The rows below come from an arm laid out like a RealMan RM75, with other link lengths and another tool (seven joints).
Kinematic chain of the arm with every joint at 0, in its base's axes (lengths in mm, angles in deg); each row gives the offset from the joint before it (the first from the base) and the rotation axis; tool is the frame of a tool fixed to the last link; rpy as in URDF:
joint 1: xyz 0 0 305.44 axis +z
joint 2: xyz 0 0 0 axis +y
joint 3: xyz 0 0 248.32 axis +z
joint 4: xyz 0 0 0 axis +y
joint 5: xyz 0 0 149.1 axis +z
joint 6: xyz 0 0 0 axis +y
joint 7: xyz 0 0 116.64 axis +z
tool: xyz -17 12 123 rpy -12.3 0 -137.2
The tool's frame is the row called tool.
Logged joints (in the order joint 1, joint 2, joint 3, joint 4, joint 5, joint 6, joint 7), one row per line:
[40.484, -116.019, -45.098, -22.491, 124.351, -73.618, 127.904]
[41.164, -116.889, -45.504, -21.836, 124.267, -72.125, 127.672]
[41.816, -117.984, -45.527, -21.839, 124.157, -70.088, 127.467]
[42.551, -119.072, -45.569, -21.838, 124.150, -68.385, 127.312]
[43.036, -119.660, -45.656, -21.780, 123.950, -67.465, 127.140]
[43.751, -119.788, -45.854, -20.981, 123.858, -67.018, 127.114]
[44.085, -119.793, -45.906, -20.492, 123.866, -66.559, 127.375]
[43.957, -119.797, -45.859, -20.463, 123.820, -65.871, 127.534]
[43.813, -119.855, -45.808, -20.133, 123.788, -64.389, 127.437]
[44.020, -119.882, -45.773, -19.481, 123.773, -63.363, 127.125]
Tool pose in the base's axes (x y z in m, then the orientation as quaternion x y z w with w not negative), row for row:
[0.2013, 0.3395, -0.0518, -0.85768, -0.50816, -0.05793, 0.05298]
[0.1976, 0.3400, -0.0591, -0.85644, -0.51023, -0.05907, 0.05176]
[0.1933, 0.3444, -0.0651, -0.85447, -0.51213, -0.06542, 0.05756]
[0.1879, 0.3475, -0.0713, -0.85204, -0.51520, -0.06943, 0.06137]
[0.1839, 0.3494, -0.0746, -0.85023, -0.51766, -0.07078, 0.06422]
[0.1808, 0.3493, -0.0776, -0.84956, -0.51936, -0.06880, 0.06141]
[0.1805, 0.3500, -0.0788, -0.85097, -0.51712, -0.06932, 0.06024]
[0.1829, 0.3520, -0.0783, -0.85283, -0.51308, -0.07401, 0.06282]
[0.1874, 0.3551, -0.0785, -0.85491, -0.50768, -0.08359, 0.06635]
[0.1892, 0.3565, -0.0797, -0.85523, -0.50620, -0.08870, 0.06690]
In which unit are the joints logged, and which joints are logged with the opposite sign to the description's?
The joints are logged in degrees. Opposite sign: joint 2, joint 5.
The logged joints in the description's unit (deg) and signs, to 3 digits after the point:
[40.484, 116.019, -45.098, -22.491, -124.351, -73.618, 127.904]
[41.164, 116.889, -45.504, -21.836, -124.267, -72.125, 127.672]
[41.816, 117.984, -45.527, -21.839, -124.157, -70.088, 127.467]
[42.551, 119.072, -45.569, -21.838, -124.150, -68.385, 127.312]
[43.036, 119.660, -45.656, -21.780, -123.950, -67.465, 127.140]
[43.751, 119.788, -45.854, -20.981, -123.858, -67.018, 127.114]
[44.085, 119.793, -45.906, -20.492, -123.866, -66.559, 127.375]
[43.957, 119.797, -45.859, -20.463, -123.820, -65.871, 127.534]
[43.813, 119.855, -45.808, -20.133, -123.788, -64.389, 127.437]
[44.020, 119.882, -45.773, -19.481, -123.773, -63.363, 127.125]

